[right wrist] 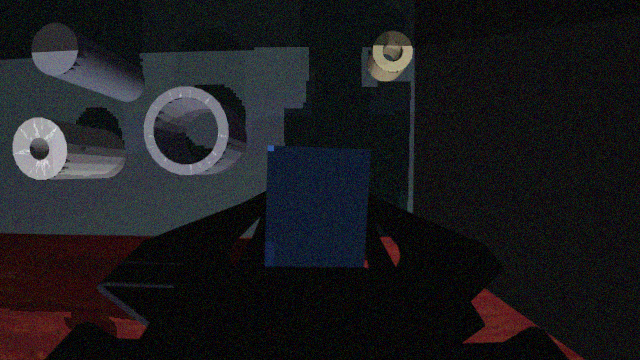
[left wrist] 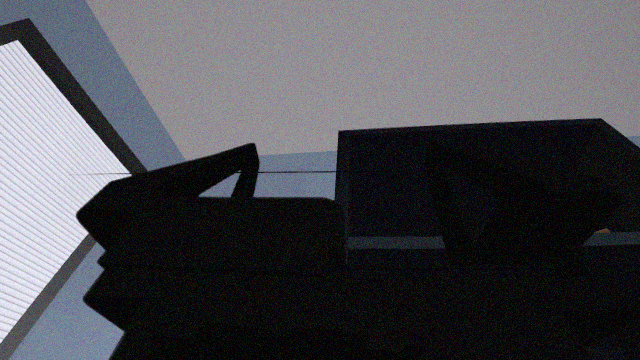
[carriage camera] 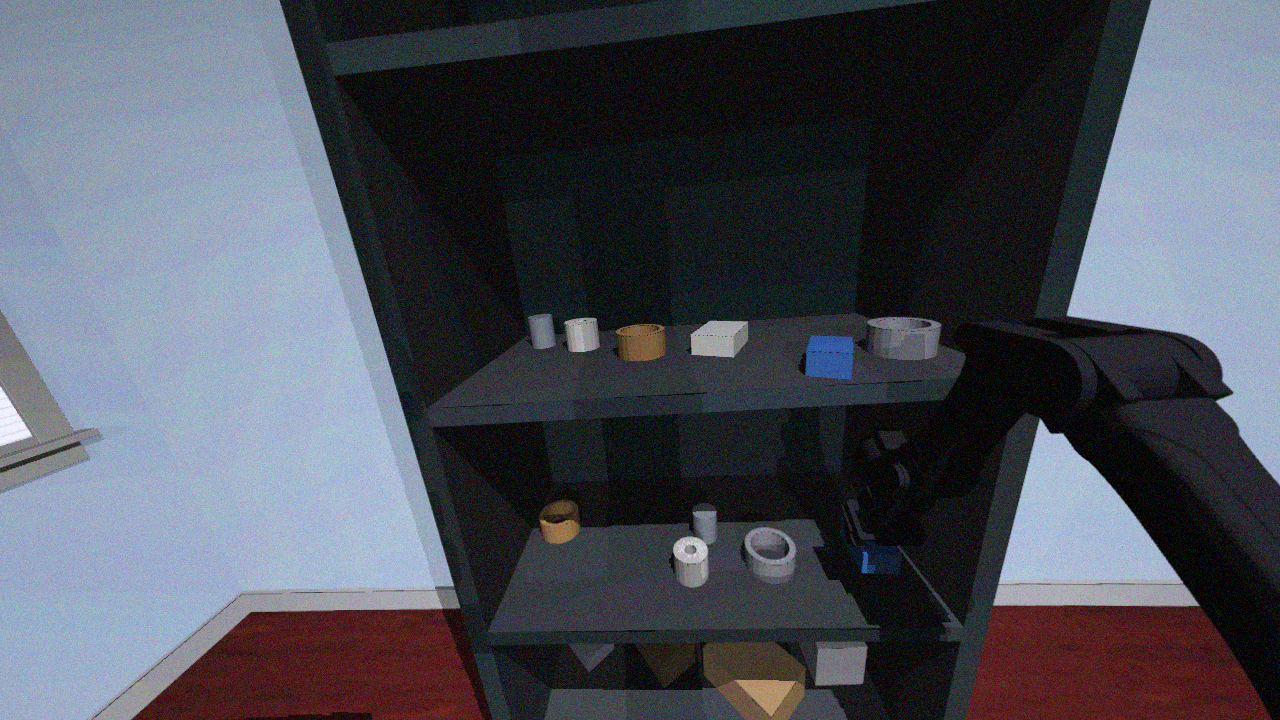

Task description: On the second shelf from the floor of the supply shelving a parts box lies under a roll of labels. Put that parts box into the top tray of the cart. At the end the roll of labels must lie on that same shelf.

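Frame: origin at the left arm's base, x ahead, y left, z up, level; metres.
Seen in the pictures: left gripper, fingertip midpoint: (left wrist: pixel 340 151); right gripper, fingertip midpoint: (right wrist: pixel 317 196) (carriage camera: pixel 865 539).
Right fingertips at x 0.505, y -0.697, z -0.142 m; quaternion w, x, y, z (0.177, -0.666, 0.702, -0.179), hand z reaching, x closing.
A point is followed by its place in that frame.
My right gripper (carriage camera: pixel 856 530) {y -0.697, x 0.505, z -0.142 m} (right wrist: pixel 317 196) {y -0.697, x 0.505, z -0.142 m} is shut on a blue parts box (carriage camera: pixel 880 561) {y -0.690, x 0.447, z -0.133 m} (right wrist: pixel 317 230) {y -0.697, x 0.488, z -0.119 m}, held near the right front of the second shelf (carriage camera: pixel 586 600) {y -0.167, x 0.510, z -0.260 m} (right wrist: pixel 120 210) {y -0.401, x 0.478, z -0.259 m}; red floor shows below the box in the right wrist view. A cream roll (right wrist: pixel 392 67) {y -0.793, x 0.649, z -0.234 m}, probably the roll of labels, stands on that shelf at the back right, apart from the box; it does not show in the carriage view, where my arm covers that area. My left gripper (left wrist: pixel 340 151) {y 0.007, x 0.029, z 0.438 m} is open and empty, dark before the ceiling and shelving. The cart does not show.
On the same shelf are a white roll (carriage camera: pixel 691 568) {y -0.380, x 0.527, z -0.211 m} (right wrist: pixel 90 162) {y -0.414, x 0.546, z -0.221 m}, a grey cylinder (carriage camera: pixel 706 528) {y -0.426, x 0.635, z -0.214 m} (right wrist: pixel 107 75) {y -0.449, x 0.648, z -0.217 m}, a grey ring (carriage camera: pixel 771 571) {y -0.536, x 0.527, z -0.229 m} (right wrist: pixel 150 131) {y -0.506, x 0.577, z -0.211 m} and a mustard ring (carriage camera: pixel 560 531) {y -0.086, x 0.666, z -0.226 m}. The shelf above bears another blue box (carriage camera: pixel 829 360) {y -0.589, x 0.461, z 0.225 m}. The shelving's right upright (carriage camera: pixel 984 573) {y -0.840, x 0.424, z -0.143 m} is close to my right arm.
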